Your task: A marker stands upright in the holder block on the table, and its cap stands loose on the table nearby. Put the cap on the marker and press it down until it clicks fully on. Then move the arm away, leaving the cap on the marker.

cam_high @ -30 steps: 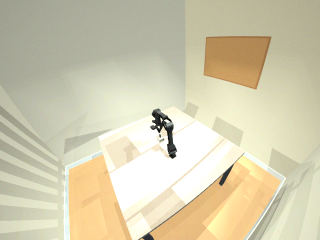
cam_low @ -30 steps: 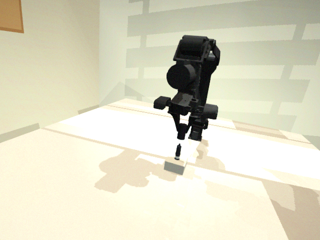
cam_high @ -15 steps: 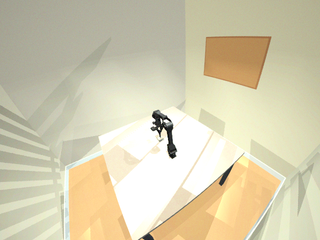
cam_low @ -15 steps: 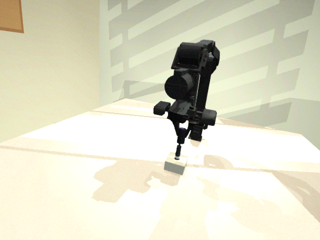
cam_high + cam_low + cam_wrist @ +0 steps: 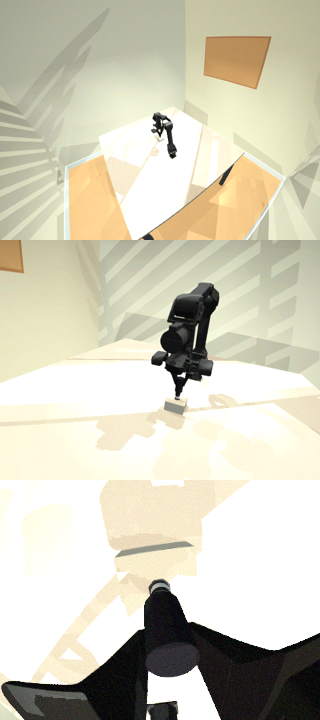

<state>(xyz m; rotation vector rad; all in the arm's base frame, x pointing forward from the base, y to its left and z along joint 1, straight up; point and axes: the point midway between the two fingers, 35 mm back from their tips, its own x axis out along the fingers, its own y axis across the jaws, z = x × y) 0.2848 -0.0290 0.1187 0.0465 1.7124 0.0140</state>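
Now: gripper tip right at the dark cap. Round my gripper tip: dark marker 1 cm below, 1 cm ahead; pale holder block 7 cm below, 1 cm ahead.
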